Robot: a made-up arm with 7 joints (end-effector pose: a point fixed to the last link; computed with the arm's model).
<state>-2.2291 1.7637 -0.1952 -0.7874 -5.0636 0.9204 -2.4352</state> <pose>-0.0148 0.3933 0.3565 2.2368 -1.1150 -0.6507</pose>
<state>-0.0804 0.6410 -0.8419 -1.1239 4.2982 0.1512 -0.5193</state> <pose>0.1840 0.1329 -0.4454 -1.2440 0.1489 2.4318</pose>
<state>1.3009 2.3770 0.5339 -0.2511 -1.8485 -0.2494 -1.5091</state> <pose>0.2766 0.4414 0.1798 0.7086 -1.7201 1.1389</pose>
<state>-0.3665 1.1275 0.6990 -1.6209 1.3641 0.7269 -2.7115</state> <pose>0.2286 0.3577 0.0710 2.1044 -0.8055 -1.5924</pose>
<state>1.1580 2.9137 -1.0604 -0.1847 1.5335 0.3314 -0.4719</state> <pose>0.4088 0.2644 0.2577 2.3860 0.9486 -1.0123</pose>
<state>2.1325 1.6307 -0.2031 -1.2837 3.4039 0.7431 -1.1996</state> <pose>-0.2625 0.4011 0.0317 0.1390 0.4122 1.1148</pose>
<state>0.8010 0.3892 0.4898 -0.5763 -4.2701 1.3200 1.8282</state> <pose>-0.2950 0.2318 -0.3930 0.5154 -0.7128 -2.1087</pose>
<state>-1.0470 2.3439 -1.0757 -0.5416 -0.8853 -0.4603 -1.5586</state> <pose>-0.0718 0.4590 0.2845 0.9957 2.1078 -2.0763</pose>
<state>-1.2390 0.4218 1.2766 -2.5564 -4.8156 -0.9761 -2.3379</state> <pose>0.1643 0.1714 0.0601 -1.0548 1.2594 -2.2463</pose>
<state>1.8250 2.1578 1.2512 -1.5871 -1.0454 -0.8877 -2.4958</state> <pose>0.2863 0.3252 -0.0479 -0.1649 -0.0034 0.7080</pose>
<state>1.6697 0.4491 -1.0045 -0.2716 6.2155 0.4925 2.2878</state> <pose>-0.5507 -0.0096 0.0146 1.4974 1.2452 0.8891</pose>
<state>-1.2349 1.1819 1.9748 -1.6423 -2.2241 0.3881 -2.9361</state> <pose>0.0230 0.4248 0.0340 -0.0185 1.3543 -0.6850</pose>
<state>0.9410 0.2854 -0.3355 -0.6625 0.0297 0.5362 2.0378</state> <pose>-0.3326 0.0654 -0.4190 0.8785 0.4126 1.8124</pose>
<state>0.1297 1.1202 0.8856 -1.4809 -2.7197 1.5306 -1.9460</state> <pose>0.1382 0.4308 -0.0095 -0.6368 -2.8268 -1.1342</pose>
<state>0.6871 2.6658 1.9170 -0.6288 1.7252 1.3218 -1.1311</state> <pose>0.2496 0.1445 0.4575 0.5918 -1.3082 -1.1365</pose>
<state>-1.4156 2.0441 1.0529 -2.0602 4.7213 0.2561 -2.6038</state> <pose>-0.2164 0.1614 0.2221 0.4383 1.8381 1.3463</pose>
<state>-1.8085 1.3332 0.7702 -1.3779 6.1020 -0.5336 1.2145</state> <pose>0.0372 0.3363 0.3228 0.1274 2.1555 0.2636</pose>
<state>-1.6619 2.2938 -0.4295 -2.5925 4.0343 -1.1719 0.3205</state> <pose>-0.0076 0.1146 0.2075 -1.8333 -1.4944 1.2020</pose>
